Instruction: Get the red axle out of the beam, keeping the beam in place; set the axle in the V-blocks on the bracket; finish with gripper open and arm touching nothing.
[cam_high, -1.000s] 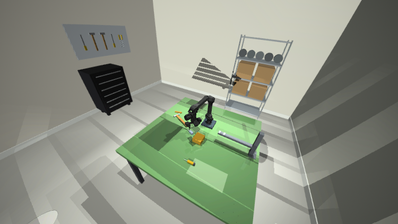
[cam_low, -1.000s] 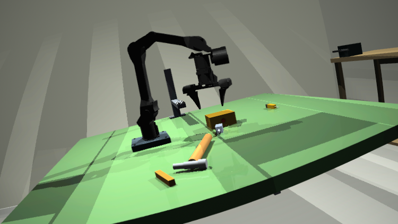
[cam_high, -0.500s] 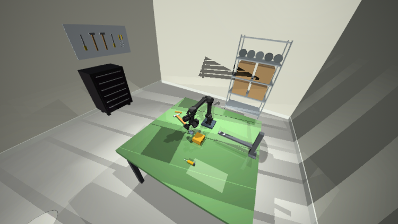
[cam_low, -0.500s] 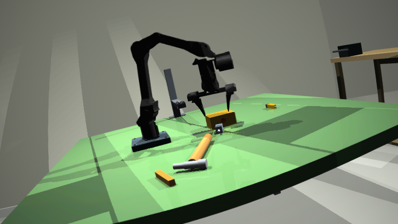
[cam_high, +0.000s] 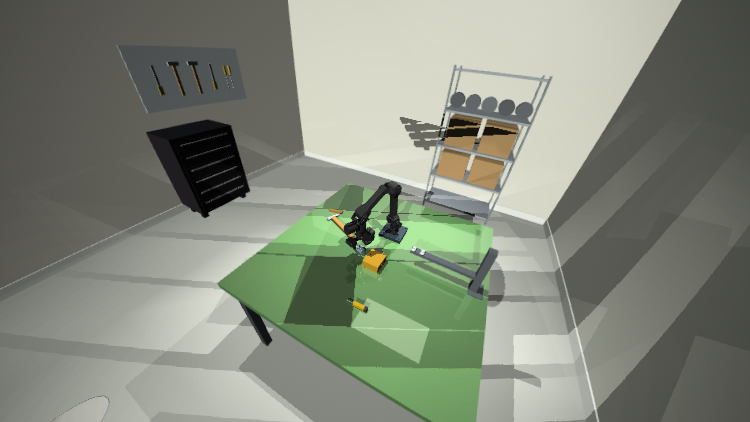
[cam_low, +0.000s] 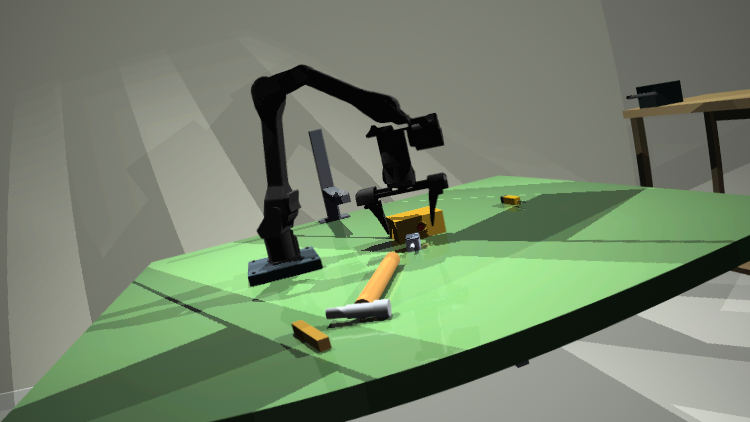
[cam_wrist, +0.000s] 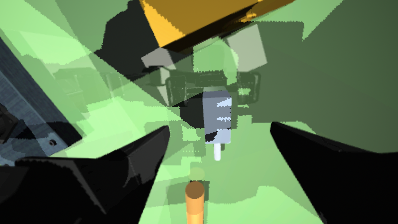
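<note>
Right now my gripper tip is 10 mm past the small grey block, 20 mm to the left of it and 30 mm above it. From my gripper tip the other things lie so: orange beam 70 mm ahead, 110 mm to the left, 10 mm below; small wooden block 330 mm behind, 300 mm to the right, 30 mm below; screwdriver 360 mm ahead, 100 mm to the left, 30 mm below.
</note>
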